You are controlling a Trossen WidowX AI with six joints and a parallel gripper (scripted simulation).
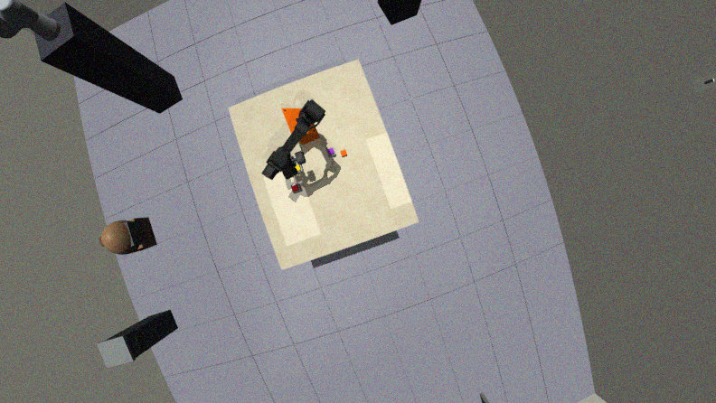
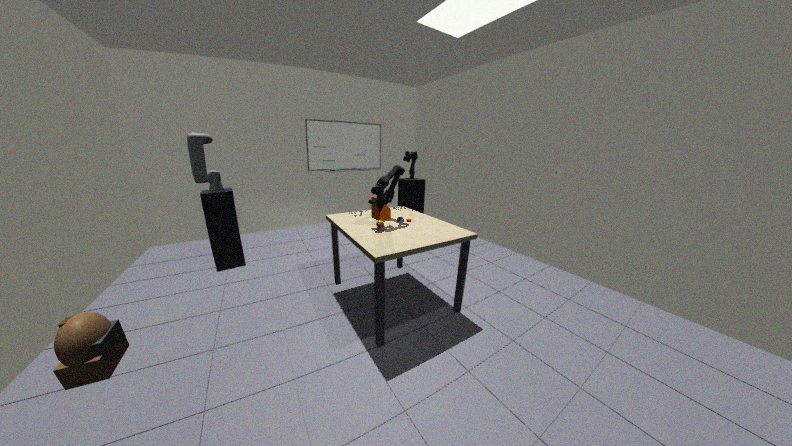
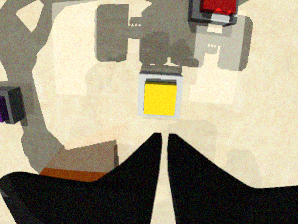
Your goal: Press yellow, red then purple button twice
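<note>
The red button is 10 cm ahead of my gripper tip, 6 cm to the right of it and 9 cm below it. Round my gripper tip: small orange block 4 cm ahead, 29 cm to the left, 11 cm below; purple button 22 cm to the left, 9 cm below; yellow button 9 cm below.
</note>
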